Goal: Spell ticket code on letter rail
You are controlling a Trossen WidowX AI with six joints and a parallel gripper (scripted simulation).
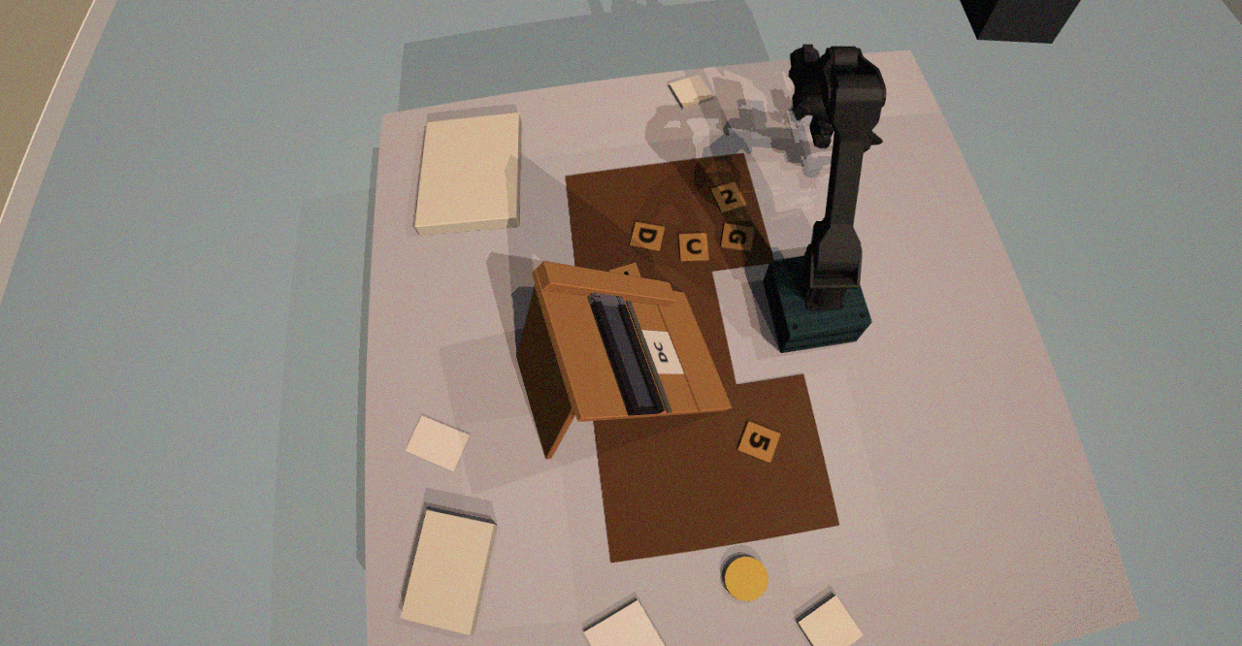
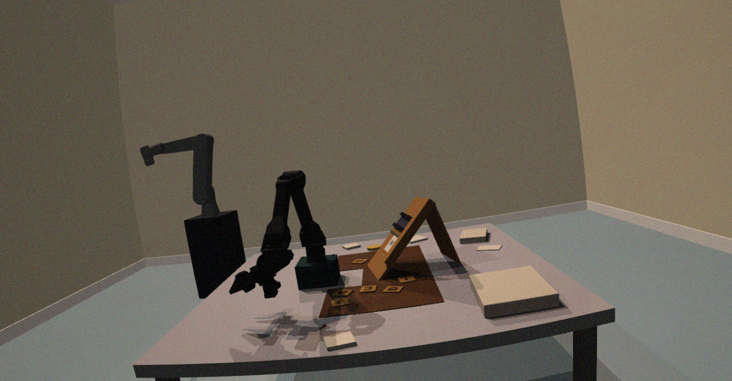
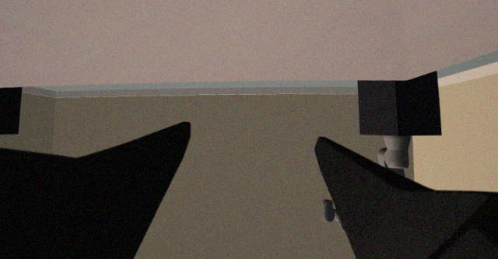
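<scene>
Now: gripper tip 46 cm short of the white ticket and 47 cm to the right of it. Also, from my gripper tip: brown mat 37 cm ahead, 39 cm to the left, 10 cm below; cream box 85 cm ahead, 3 cm to the left, 8 cm below.
</scene>
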